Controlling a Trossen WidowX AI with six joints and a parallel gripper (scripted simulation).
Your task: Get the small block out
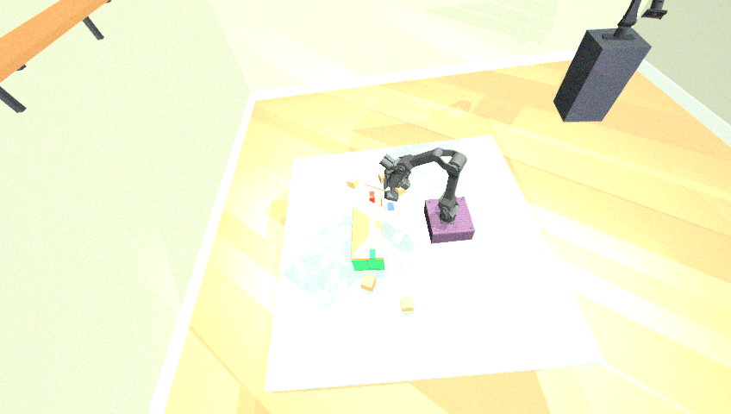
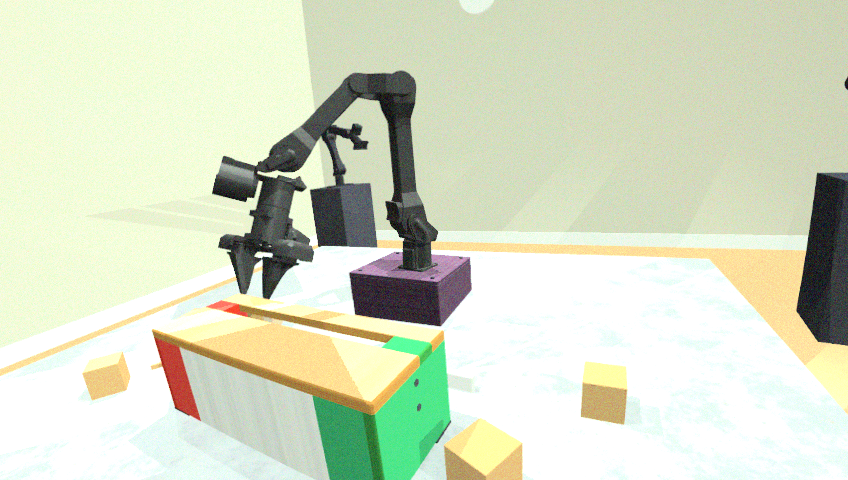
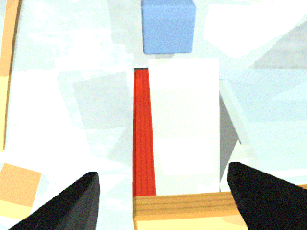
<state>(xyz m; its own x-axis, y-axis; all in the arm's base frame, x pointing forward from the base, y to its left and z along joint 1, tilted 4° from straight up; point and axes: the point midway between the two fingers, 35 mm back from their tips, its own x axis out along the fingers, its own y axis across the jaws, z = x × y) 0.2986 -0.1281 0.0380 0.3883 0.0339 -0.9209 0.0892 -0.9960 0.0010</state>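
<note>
Right now my gripper tip is 3 cm past the blue block, 1 cm to the right of it and 10 cm above it. Also, from my gripper tip: long box 4 cm ahead, 18 cm to the left, 6 cm below; thin stick 5 cm ahead, 13 cm to the right, 11 cm below.
</note>
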